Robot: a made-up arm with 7 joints. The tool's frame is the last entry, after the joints. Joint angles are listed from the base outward. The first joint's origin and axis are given. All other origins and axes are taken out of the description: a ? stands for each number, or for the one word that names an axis. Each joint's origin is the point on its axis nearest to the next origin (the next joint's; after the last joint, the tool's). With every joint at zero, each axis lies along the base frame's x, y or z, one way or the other. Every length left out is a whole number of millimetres.
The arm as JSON. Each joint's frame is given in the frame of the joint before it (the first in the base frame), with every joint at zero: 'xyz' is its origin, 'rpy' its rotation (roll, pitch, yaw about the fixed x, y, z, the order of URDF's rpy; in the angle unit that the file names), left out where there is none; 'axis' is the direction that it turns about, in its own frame. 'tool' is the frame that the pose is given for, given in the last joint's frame.
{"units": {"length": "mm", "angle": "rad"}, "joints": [
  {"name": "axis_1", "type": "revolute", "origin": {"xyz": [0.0, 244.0, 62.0]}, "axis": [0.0, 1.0, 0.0]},
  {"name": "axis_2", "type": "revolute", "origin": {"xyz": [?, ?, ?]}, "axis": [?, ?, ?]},
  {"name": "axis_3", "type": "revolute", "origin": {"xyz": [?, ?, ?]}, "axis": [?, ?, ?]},
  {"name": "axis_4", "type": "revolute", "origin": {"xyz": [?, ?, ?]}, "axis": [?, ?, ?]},
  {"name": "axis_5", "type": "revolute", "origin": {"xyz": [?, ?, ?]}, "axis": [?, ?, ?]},
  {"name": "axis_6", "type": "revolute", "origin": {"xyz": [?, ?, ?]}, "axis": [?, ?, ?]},
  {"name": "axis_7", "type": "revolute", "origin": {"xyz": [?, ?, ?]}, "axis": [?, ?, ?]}
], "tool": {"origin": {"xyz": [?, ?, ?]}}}
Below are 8 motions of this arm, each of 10 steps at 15 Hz.
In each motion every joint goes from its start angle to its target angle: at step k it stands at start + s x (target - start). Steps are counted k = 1, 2, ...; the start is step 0. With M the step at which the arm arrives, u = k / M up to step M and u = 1 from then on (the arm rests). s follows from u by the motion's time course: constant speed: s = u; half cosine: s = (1 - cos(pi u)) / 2; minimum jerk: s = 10 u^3 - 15 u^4 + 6 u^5.
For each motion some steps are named. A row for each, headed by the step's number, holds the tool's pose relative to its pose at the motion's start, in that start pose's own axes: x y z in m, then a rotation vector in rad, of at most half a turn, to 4 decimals.
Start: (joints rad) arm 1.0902 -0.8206 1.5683 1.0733 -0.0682 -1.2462 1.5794
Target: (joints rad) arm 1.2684 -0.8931 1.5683 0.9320 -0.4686 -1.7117 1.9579
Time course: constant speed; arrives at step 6
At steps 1, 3, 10:
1: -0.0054 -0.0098 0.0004 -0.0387 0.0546 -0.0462
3: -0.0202 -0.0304 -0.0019 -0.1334 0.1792 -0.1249
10: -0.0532 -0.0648 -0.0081 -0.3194 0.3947 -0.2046

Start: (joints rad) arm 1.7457 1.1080 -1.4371 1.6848 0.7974 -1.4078 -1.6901
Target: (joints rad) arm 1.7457 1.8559 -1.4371 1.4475 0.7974 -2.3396 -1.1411
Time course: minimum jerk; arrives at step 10
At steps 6, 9, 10:
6: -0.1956 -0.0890 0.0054 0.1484 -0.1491 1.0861
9: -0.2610 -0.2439 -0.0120 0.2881 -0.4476 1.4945
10: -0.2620 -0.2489 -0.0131 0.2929 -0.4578 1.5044

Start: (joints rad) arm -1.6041 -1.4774 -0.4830 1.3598 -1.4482 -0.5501 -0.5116
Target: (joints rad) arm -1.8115 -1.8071 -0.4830 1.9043 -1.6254 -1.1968 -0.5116
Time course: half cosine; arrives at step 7
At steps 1, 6, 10:
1: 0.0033 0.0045 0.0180 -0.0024 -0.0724 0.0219
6: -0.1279 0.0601 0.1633 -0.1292 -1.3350 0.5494
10: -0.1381 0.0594 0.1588 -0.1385 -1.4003 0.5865

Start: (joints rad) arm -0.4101 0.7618 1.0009 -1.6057 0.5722 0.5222 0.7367
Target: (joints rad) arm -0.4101 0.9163 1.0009 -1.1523 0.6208 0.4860 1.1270
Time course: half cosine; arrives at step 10
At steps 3, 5, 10:
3: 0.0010 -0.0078 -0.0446 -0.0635 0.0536 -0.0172
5: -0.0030 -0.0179 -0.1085 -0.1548 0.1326 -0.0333
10: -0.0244 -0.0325 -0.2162 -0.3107 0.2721 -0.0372

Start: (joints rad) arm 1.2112 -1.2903 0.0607 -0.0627 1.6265 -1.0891 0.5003
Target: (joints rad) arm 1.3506 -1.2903 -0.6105 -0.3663 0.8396 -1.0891 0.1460
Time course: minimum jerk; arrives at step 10
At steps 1, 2, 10:
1: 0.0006 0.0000 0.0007 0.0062 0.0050 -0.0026
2: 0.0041 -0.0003 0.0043 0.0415 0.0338 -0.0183
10: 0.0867 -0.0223 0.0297 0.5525 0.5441 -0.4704

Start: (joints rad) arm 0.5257 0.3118 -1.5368 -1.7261 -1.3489 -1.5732 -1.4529
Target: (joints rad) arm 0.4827 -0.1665 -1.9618 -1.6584 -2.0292 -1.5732 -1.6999
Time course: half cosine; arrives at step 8
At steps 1, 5, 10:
1: 0.0007 -0.0065 0.0002 0.0031 -0.0291 0.0334
5: 0.0509 -0.1255 -0.0018 0.1993 -0.4700 0.6629
10: 0.1057 -0.1767 -0.0055 0.3789 -0.6228 0.9853

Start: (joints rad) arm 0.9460 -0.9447 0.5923 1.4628 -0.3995 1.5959 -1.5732
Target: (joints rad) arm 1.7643 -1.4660 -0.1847 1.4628 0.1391 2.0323 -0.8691
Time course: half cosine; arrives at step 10
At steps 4, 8, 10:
4: -0.1545 -0.0404 0.2872 0.1890 -0.4030 0.0639
8: -0.4185 -0.3751 0.4326 0.6008 -0.7433 0.1980
10: -0.4294 -0.4412 0.4226 0.6685 -0.7546 0.2422

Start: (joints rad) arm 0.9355 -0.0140 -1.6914 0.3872 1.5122 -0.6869 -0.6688
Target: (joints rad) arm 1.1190 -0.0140 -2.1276 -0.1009 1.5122 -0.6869 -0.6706
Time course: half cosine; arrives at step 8
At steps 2, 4, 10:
2: 0.0047 0.0099 0.0156 -0.0259 -0.0035 0.0090
4: 0.0175 0.0360 0.0511 -0.0884 -0.0115 0.0314
10: 0.0392 0.0773 0.0950 -0.1764 -0.0214 0.0645

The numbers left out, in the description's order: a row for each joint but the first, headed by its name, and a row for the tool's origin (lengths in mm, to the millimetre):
axis_2: xyz -116.0 0.0 378.0, axis 0.0 0.0 1.0
axis_3: xyz 114.0 113.0 0.0, axis 0.0 0.0 1.0
axis_4: xyz -107.0 -9.0 0.0, axis 0.0 0.0 -1.0
axis_5: xyz 231.0 15.0 0.0, axis -1.0 0.0 0.0
axis_6: xyz 0.0 -38.0 -332.0, axis 0.0 1.0 0.0
axis_7: xyz 298.0 0.0 107.0, axis -1.0 0.0 0.0
tool: xyz 0.0 114.0 49.0

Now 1 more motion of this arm.
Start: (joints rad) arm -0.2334 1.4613 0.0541 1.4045 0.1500 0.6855 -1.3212
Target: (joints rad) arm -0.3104 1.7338 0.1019 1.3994 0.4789 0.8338 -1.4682
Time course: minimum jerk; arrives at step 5
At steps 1, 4, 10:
1: 0.0003 0.0020 -0.0015 -0.0180 0.0016 -0.0009
4: -0.0050 0.0559 -0.0136 -0.2854 -0.0288 0.0172
10: -0.0062 0.0611 -0.0140 -0.3020 -0.0341 0.0207

